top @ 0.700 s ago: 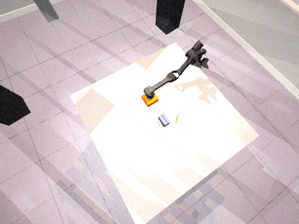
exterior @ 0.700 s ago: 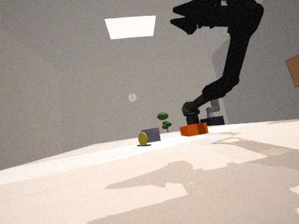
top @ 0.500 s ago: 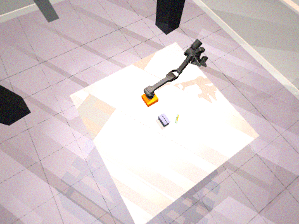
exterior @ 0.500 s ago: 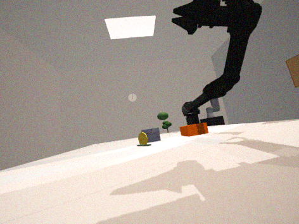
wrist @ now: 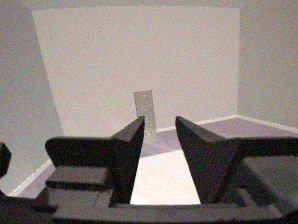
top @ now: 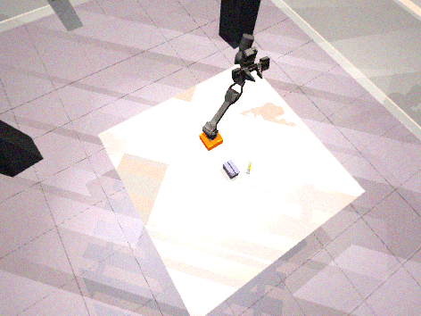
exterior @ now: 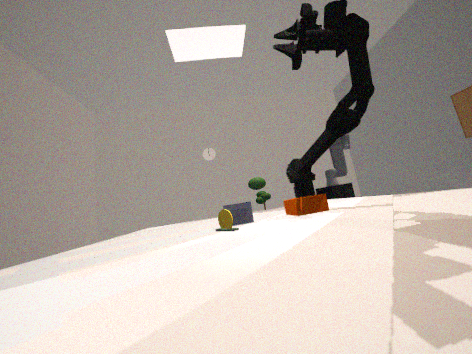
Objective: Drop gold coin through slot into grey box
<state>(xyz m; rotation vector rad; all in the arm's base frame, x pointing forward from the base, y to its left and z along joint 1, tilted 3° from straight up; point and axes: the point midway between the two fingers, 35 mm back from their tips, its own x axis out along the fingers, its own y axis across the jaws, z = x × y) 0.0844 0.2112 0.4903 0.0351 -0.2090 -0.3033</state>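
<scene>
Now: the gold coin 530 mm below my gripper tip, 220 mm ahead of it and 110 mm to the right of it.
</scene>
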